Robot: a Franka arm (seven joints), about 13 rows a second.
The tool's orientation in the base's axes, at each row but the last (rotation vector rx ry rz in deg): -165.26 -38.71 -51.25; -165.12 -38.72 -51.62; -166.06 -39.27 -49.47; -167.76 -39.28 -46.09; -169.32 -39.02 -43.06; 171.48 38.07 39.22; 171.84 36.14 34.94; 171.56 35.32 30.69; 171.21 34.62 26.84; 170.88 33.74 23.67; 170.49 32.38 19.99; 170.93 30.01 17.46; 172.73 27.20 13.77
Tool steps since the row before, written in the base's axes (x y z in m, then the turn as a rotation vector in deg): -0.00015 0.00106 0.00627 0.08 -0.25 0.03; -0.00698 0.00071 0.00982 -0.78 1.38 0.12; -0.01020 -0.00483 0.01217 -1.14 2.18 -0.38; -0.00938 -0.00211 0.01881 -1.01 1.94 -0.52; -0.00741 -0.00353 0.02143 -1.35 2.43 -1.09; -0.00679 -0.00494 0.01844 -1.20 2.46 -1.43; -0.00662 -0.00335 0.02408 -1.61 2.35 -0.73; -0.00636 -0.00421 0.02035 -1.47 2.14 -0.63; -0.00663 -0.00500 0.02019 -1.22 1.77 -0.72; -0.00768 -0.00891 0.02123 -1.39 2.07 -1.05; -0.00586 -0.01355 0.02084 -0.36 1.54 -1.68; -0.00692 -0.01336 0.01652 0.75 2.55 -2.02; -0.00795 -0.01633 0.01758 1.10 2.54 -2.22
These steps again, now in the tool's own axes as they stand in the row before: 0.00375 -0.00051 -0.00511 -0.02 0.26 -0.03; 0.00057 -0.00276 -0.01173 0.03 -1.56 -0.28; -0.00312 0.00106 -0.01627 -0.18 -2.48 0.09; 0.00119 -0.00042 -0.02109 -0.24 -2.22 0.24; 0.00254 0.00201 -0.02272 -0.57 -2.86 0.65; 0.00013 0.00347 -0.01996 -0.58 -2.86 1.02; 0.00205 0.00282 -0.02495 -0.71 -2.85 0.21; -0.00050 0.00362 -0.02142 -0.64 -2.59 0.16; -0.00205 0.00447 -0.02127 -0.59 -2.17 0.32; -0.00499 0.00806 -0.02234 -0.71 -2.55 0.58; -0.00605 0.01328 -0.02096 -0.10 -1.78 1.47; -0.00804 0.01239 -0.01677 1.21 -2.40 1.97; -0.01006 0.01493 -0.01774 1.51 -2.31 2.23
